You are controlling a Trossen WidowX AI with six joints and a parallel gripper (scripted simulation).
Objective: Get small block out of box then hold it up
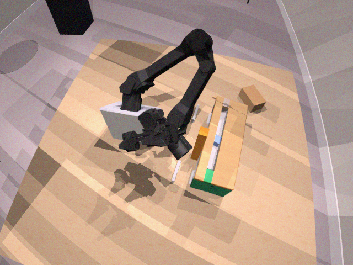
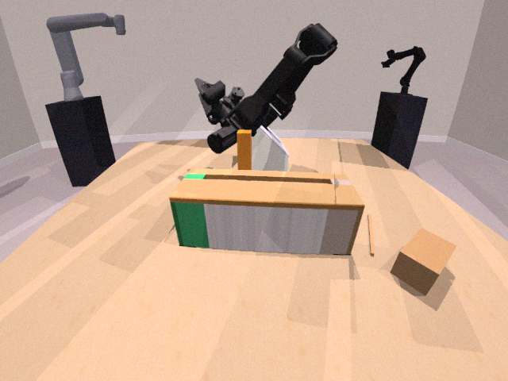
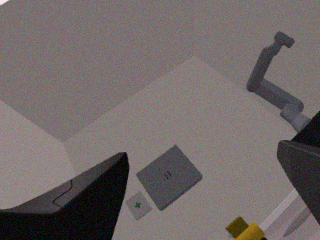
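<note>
The wooden box is 26 cm ahead of my gripper tip, 18 cm to the left of it and 25 cm below it. The rest, counted from my gripper tip: blue block 27 cm ahead, 17 cm to the left, 23 cm below; orange bar 20 cm ahead, 13 cm to the left, 20 cm below.
</note>
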